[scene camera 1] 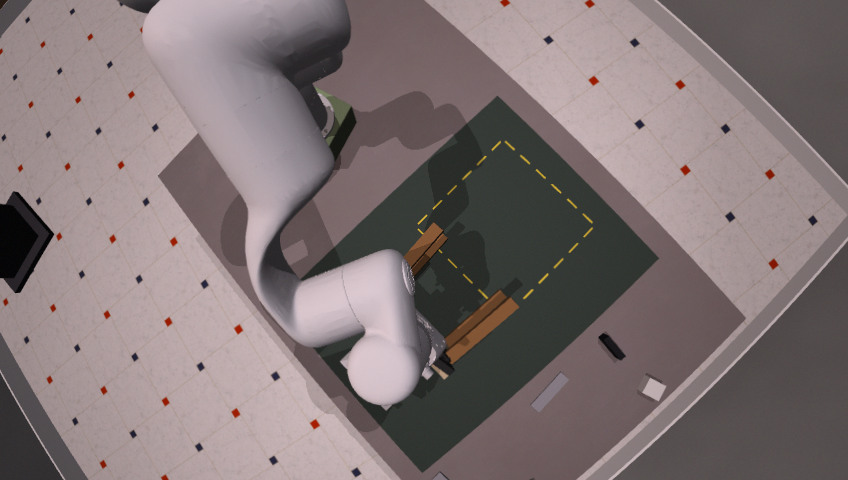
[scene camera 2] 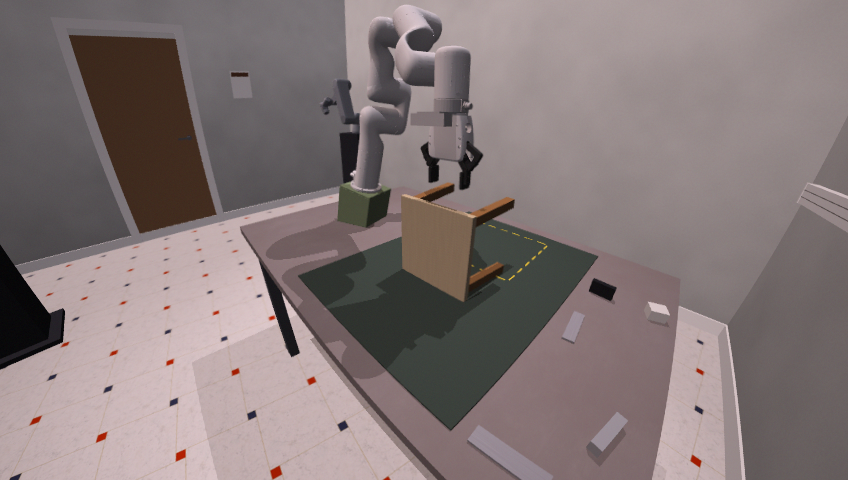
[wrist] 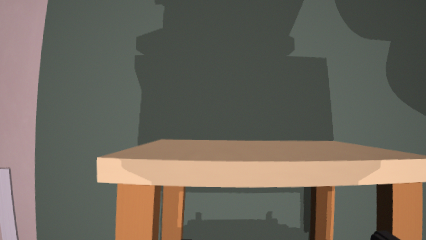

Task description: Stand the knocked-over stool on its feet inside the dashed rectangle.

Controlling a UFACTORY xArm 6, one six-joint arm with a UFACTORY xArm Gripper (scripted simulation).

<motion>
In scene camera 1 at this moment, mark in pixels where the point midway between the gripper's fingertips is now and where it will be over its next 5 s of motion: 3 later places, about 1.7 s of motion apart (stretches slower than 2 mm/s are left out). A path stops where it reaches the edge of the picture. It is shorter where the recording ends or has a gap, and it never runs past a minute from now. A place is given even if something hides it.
My gripper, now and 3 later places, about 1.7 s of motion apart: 419, 325; 405, 326; 393, 325; 410, 332
</motion>
